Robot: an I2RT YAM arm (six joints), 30 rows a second.
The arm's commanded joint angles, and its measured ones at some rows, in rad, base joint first. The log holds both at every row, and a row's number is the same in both.
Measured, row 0:
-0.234 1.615 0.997 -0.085 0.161 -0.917
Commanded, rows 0 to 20:
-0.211 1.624 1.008 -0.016 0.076 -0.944
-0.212 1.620 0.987 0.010 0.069 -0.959
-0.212 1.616 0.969 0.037 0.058 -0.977
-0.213 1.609 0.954 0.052 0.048 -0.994
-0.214 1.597 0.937 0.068 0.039 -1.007
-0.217 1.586 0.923 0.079 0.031 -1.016
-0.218 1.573 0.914 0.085 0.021 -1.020
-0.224 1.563 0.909 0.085 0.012 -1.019
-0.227 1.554 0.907 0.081 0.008 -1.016
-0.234 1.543 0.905 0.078 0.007 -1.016
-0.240 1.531 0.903 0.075 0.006 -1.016
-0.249 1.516 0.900 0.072 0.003 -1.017
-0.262 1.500 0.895 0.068 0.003 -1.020
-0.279 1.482 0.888 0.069 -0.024 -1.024
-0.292 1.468 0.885 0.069 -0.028 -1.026
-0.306 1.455 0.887 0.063 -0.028 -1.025
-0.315 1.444 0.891 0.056 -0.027 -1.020
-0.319 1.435 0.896 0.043 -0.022 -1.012
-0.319 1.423 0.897 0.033 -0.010 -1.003
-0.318 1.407 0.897 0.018 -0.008 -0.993
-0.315 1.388 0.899 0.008 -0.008 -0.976
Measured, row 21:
-0.300 1.471 0.897 -0.002 0.001 -1.004
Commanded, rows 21 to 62:
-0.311 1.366 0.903 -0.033 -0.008 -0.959
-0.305 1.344 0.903 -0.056 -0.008 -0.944
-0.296 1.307 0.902 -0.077 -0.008 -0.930
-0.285 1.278 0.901 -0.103 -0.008 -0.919
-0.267 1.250 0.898 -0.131 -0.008 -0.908
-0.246 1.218 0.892 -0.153 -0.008 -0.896
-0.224 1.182 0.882 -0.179 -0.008 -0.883
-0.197 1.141 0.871 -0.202 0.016 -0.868
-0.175 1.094 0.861 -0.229 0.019 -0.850
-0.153 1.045 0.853 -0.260 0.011 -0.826
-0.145 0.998 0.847 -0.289 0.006 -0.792
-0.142 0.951 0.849 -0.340 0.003 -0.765
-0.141 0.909 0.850 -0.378 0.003 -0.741
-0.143 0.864 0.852 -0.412 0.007 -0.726
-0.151 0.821 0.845 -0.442 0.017 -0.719
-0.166 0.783 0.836 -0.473 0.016 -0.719
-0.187 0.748 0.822 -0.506 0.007 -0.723
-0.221 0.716 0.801 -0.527 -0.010 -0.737
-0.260 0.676 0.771 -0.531 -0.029 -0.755
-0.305 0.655 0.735 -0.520 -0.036 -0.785
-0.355 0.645 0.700 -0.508 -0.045 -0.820
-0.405 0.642 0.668 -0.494 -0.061 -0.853
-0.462 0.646 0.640 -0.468 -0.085 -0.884
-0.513 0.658 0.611 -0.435 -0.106 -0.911
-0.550 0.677 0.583 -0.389 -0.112 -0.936
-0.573 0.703 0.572 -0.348 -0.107 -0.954
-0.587 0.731 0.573 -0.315 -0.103 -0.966
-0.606 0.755 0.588 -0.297 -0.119 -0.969
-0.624 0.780 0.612 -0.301 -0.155 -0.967
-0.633 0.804 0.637 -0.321 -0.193 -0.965
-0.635 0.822 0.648 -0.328 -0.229 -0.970
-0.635 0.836 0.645 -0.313 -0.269 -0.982
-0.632 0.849 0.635 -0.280 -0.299 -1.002
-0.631 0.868 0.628 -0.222 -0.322 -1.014
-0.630 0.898 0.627 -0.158 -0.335 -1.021
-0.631 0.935 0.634 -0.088 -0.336 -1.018
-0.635 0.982 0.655 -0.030 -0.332 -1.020
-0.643 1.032 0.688 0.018 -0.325 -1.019
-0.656 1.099 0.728 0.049 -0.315 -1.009
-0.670 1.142 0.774 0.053 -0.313 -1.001
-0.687 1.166 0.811 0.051 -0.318 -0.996
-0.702 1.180 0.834 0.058 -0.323 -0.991
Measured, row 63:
-0.646 1.095 0.680 -0.128 -0.285 -0.998
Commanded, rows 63 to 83:
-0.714 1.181 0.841 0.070 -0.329 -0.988
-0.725 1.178 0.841 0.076 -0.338 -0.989
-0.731 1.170 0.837 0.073 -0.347 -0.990
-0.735 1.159 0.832 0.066 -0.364 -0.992
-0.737 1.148 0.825 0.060 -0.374 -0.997
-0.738 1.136 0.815 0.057 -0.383 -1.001
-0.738 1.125 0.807 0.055 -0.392 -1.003
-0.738 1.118 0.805 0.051 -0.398 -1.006
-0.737 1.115 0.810 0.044 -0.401 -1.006
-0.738 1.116 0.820 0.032 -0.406 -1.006
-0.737 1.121 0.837 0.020 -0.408 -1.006
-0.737 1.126 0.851 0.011 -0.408 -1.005
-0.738 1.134 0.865 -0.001 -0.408 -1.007
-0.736 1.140 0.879 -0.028 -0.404 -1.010
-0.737 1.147 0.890 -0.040 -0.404 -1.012
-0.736 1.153 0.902 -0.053 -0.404 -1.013
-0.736 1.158 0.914 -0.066 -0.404 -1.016
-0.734 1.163 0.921 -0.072 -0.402 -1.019
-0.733 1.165 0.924 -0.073 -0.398 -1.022
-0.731 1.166 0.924 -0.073 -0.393 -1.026
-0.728 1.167 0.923 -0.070 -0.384 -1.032
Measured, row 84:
-0.733 1.171 0.834 -0.114 -0.363 -1.005
